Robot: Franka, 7 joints.
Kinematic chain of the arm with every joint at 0, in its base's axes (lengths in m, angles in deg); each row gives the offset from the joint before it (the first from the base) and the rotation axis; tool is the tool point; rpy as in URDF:
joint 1: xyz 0 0 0.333 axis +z
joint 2: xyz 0 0 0 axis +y
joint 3: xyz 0 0 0.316 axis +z
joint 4: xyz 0.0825 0 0 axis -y
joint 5: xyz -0.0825 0 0.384 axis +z
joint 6: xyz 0 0 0 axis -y
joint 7: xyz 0.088 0 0 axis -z
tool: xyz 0 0 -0.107 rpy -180 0 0
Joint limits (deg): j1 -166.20..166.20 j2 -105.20..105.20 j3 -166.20..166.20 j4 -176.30..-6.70 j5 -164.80..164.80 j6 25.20..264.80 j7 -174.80..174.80
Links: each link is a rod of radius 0.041 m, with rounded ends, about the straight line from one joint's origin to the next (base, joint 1, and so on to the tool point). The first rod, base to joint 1, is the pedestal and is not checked.
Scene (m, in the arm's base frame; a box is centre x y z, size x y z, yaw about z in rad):
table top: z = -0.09
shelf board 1: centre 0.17 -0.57 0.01 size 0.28 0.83 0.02 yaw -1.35
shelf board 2: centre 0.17 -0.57 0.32 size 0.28 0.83 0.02 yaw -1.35
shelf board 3: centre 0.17 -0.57 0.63 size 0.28 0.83 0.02 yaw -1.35
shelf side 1: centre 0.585 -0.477 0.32 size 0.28 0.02 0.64 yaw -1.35
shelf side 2: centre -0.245 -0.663 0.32 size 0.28 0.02 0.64 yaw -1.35
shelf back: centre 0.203 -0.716 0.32 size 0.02 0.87 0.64 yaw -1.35
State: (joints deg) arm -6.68 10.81 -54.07 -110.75 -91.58 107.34 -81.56
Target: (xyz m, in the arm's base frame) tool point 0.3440 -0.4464 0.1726
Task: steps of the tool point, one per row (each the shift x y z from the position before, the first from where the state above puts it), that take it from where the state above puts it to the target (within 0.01 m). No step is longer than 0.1 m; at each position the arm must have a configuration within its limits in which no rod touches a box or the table.
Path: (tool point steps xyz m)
1: -0.0083 0.0555 -0.0107
2: -0.0078 0.0662 0.0000
3: -0.0157 0.0712 0.0060
4: -0.0273 0.0703 0.0047
5: 0.0601 0.0027 -0.0717
6: 0.0389 0.0127 -0.0820
7: 0.0143 0.0185 -0.0858
8: -0.0116 0.0195 -0.0827
9: 0.0268 -0.0700 -0.0014
10: 0.0156 -0.0734 0.0002
11: 0.0061 -0.0724 0.0012

